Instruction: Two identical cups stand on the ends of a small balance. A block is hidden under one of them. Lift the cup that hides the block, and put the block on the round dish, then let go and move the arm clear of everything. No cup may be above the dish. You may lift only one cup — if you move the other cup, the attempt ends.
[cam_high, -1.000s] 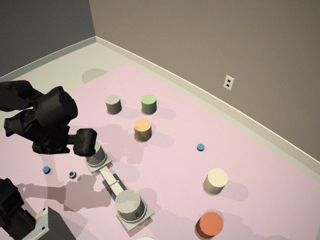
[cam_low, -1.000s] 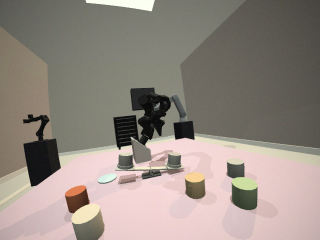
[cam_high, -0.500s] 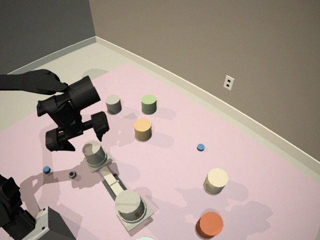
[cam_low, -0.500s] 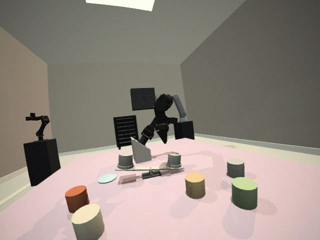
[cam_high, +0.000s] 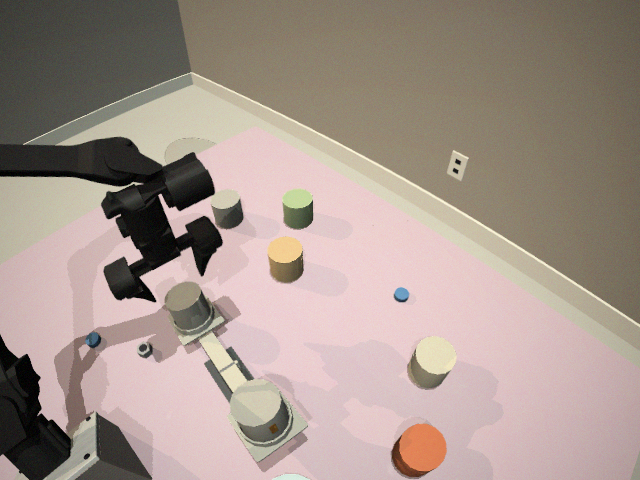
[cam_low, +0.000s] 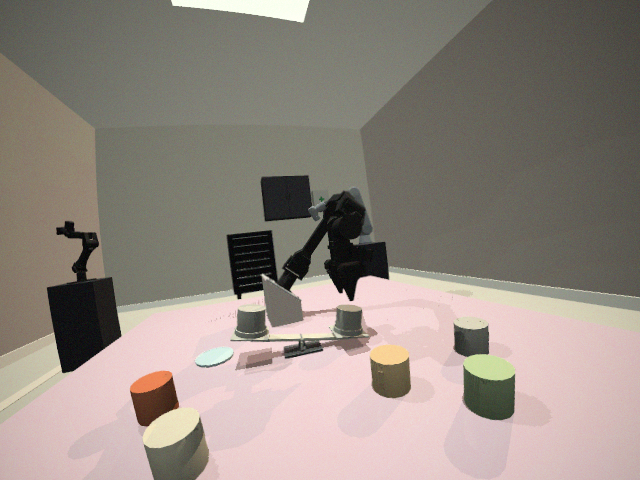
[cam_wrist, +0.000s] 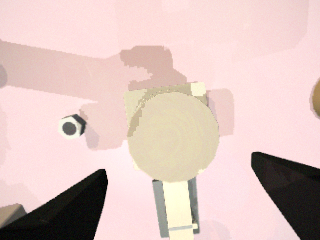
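Right now my gripper tip is 80 mm above the grey block. The rest, counted from my gripper tip: tan cup (220 mm ahead, 90 mm below, 60 mm to the right); then nut (110 mm below, 110 mm behind, 30 mm to the left); then green cup (350 mm ahead, 90 mm below, 60 mm to the left).
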